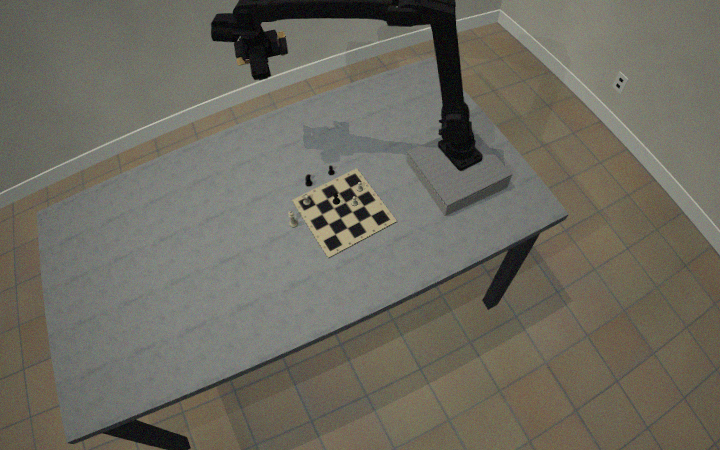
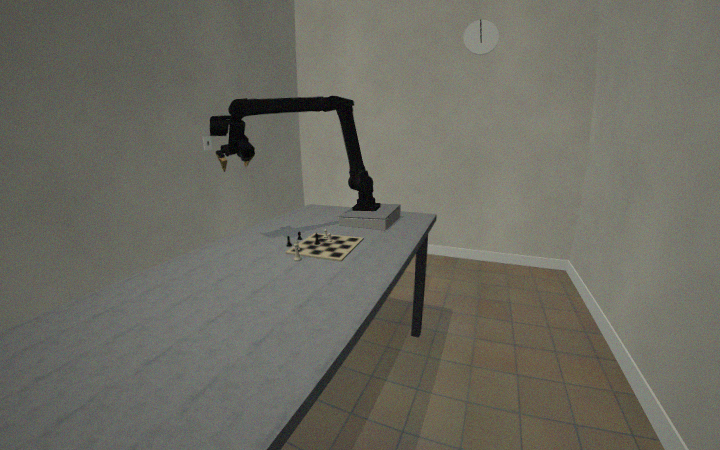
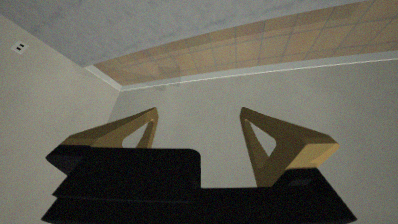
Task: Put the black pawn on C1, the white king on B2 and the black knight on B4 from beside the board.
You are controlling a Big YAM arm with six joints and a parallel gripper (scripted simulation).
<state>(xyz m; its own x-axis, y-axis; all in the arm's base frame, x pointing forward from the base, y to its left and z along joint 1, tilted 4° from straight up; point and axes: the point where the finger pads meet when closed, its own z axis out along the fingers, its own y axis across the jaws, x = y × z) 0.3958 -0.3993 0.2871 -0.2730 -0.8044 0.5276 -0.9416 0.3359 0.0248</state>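
Right now the black pawn is 29 cm below my hand, 25 cm to the left of it and 6 cm behind it. Also, from my hand: chessboard 39 cm to the left, 30 cm below, 3 cm behind; then white king 36 cm to the left, 27 cm below, 11 cm ahead; then black chess piece 36 cm to the left, 27 cm below, 2 cm behind.
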